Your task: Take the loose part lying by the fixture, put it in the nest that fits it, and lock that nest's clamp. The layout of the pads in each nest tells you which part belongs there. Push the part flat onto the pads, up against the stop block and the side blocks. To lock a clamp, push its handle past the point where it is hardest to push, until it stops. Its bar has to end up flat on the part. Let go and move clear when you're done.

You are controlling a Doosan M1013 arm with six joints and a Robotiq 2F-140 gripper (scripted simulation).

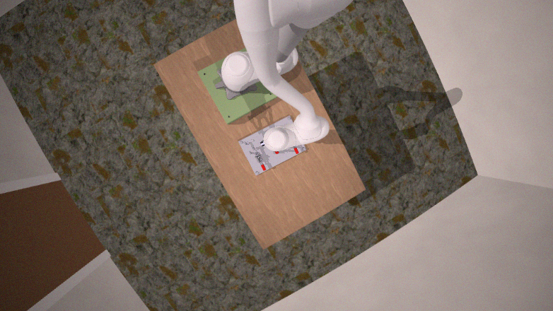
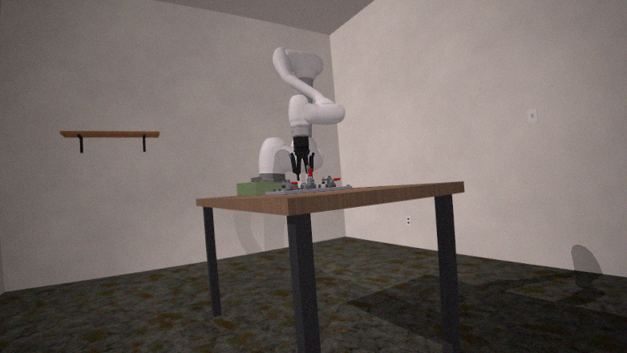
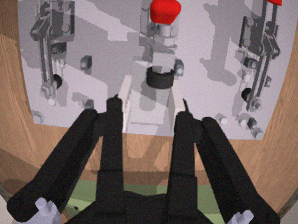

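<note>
My hand is 3 cm above the loose part. The rest, counted from my hand: grey fixture plate (5 cm below, 5 cm ahead).
</note>
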